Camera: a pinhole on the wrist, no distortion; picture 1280 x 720 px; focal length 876.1 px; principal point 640.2 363.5 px. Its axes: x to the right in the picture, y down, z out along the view. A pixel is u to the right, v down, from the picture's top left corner.
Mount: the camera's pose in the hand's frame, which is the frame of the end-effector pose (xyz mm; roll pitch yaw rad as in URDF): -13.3 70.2 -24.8 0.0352 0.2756 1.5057
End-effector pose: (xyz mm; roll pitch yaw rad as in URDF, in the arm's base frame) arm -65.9 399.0 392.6 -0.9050 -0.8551 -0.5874
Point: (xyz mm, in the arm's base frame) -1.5 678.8 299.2
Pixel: outside the picture
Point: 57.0 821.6 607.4
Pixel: 405 235
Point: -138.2 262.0 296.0
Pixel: behind the camera
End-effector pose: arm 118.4 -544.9 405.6 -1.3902 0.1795 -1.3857
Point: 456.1 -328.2 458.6
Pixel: outside the picture
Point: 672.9 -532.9 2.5
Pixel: 1028 176
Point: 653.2 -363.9 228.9
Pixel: 727 466
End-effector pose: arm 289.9 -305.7 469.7 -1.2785 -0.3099 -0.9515
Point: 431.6 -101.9 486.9
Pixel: 209 611
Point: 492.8 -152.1 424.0
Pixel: 541 430
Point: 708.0 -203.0 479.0
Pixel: 603 50
